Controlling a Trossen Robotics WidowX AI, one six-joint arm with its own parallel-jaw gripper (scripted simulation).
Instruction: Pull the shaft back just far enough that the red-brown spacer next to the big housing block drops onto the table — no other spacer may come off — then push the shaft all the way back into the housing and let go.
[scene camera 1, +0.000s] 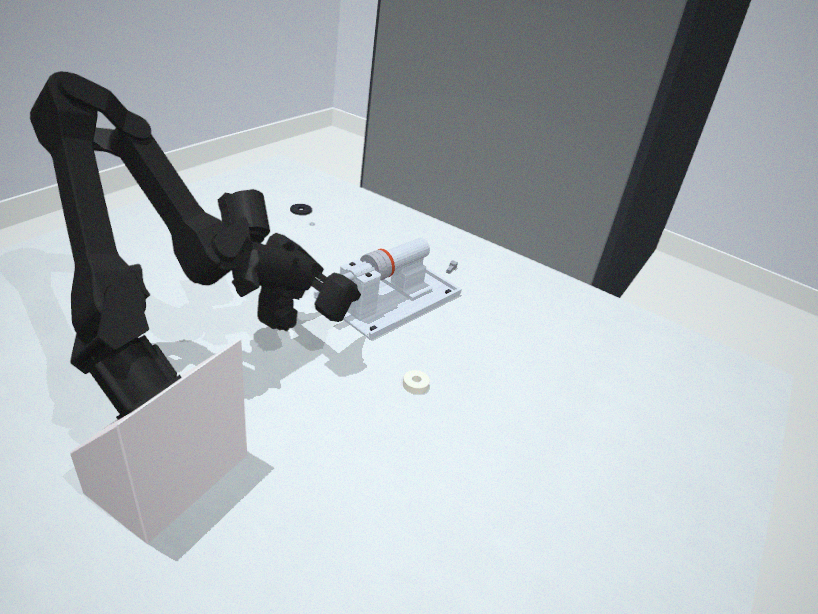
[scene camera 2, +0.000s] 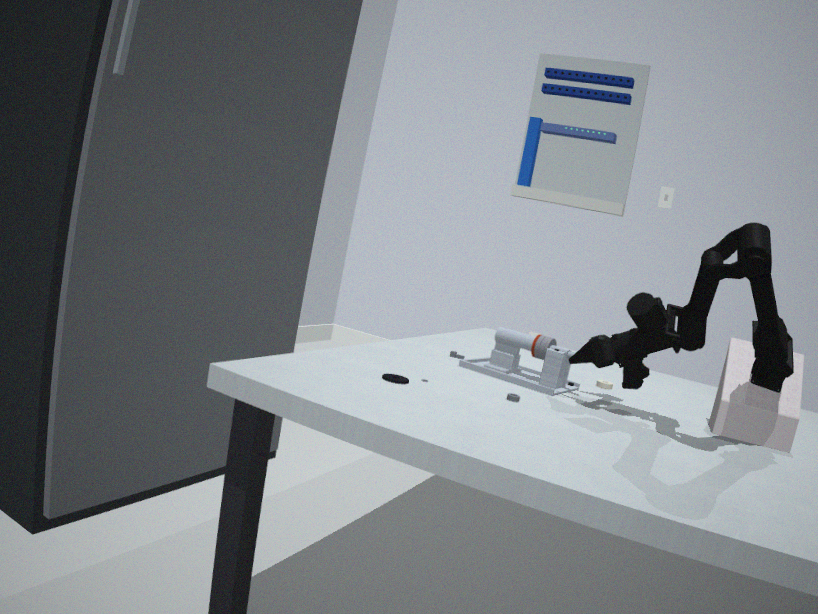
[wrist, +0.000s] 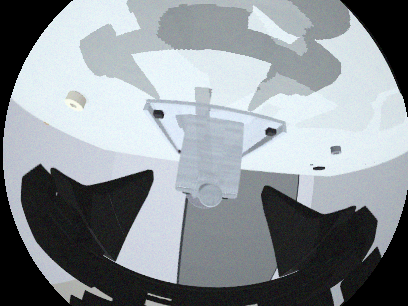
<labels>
My gripper shows in scene camera 1, in scene camera 2 and in the wrist view (209, 185). One and the same spot on a housing block: (wrist: 212, 140) is (scene camera 2: 563, 376). The same spot on my gripper: (scene camera 1: 275, 309) is (scene camera 2: 641, 370).
</labels>
